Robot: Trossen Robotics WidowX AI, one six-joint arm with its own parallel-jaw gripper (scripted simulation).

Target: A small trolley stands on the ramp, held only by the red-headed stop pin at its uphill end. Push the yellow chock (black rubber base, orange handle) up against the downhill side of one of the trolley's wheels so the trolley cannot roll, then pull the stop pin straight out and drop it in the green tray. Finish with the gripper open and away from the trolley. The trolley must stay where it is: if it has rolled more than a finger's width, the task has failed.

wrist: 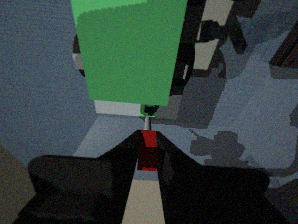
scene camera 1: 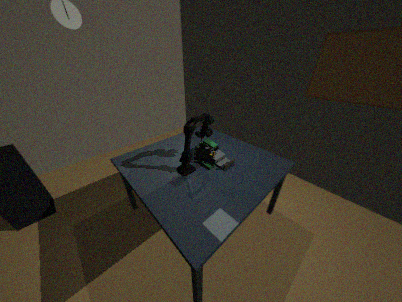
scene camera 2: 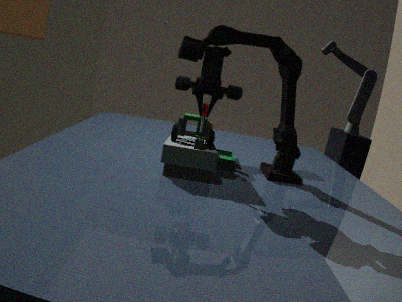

Labels:
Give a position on a red-headed stop pin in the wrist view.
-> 148,155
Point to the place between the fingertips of my gripper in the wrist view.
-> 147,134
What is my gripper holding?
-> A red-headed stop pin.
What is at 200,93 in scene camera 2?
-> My gripper.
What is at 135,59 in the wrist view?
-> A green-topped trolley.

